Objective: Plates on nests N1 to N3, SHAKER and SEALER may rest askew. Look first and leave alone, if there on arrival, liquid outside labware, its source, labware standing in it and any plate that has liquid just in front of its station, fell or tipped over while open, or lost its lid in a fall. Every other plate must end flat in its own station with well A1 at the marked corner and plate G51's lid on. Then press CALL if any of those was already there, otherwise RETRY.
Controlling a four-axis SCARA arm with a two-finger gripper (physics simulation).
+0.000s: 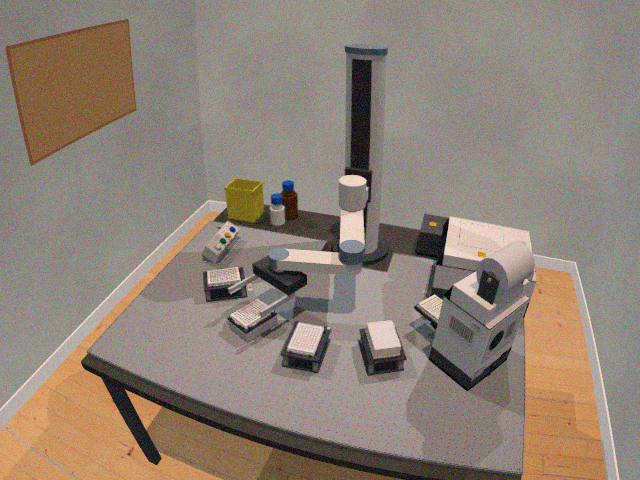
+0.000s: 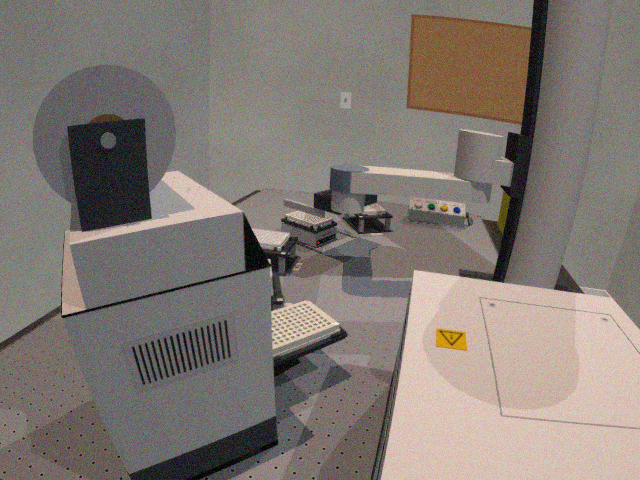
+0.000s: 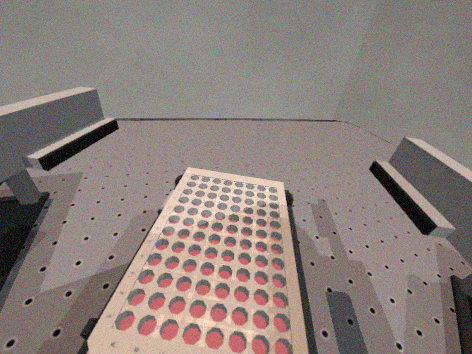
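Note:
My gripper is open and empty, its fingers apart above and on either side of the shaker plate. That plate is lidless with red liquid in its wells; it looks level between the shaker's corner posts. A lidless plate lies on the left nest. Another lidless plate lies on the front middle nest. A taller white piece with a smooth top sits on the right nest. A lidless plate lies at the sealer, partly hidden. Labels are unreadable.
The button panel is at the back left. The sealer stands right, near a large white instrument. A yellow bin and two bottles stand at the back.

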